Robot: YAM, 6 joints.
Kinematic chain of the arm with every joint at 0, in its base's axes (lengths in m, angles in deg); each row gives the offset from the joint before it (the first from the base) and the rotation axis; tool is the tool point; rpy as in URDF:
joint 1: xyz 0 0 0.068 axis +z
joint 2: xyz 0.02 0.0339 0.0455 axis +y
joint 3: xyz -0.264 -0.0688 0 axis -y
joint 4: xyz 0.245 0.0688 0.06 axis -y
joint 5: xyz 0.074 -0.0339 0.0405 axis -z
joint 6: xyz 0.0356 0 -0.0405 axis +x
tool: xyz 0 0 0 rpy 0 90 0
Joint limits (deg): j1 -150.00..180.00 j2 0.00..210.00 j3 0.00..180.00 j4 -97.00..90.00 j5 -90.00..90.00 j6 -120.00..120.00
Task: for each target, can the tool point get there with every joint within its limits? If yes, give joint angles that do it. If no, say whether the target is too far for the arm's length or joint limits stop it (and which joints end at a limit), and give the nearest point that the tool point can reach.
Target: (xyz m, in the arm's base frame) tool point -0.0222 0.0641 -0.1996
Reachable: yes | joints 96.62 192.44 63.05 -34.90 -24.40 46.26
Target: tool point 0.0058 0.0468 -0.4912
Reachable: no: joint limits stop it (at a limit: joint 2) | nearest point 0.0131 0.1059 -0.3514 | short by 0.152 m
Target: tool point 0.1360 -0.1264 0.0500
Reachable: yes | joints -33.23 122.54 41.03 -63.23 61.16 40.20
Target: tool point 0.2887 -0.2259 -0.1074
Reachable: yes | joints -34.93 164.78 97.09 -55.83 33.96 -61.78
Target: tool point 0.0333 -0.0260 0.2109
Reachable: yes | joints -42.43 19.02 31.38 -77.94 -5.29 53.79
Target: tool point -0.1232 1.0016 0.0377
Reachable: no: too far | nearest point -0.0786 0.6392 0.0657 | short by 0.366 m
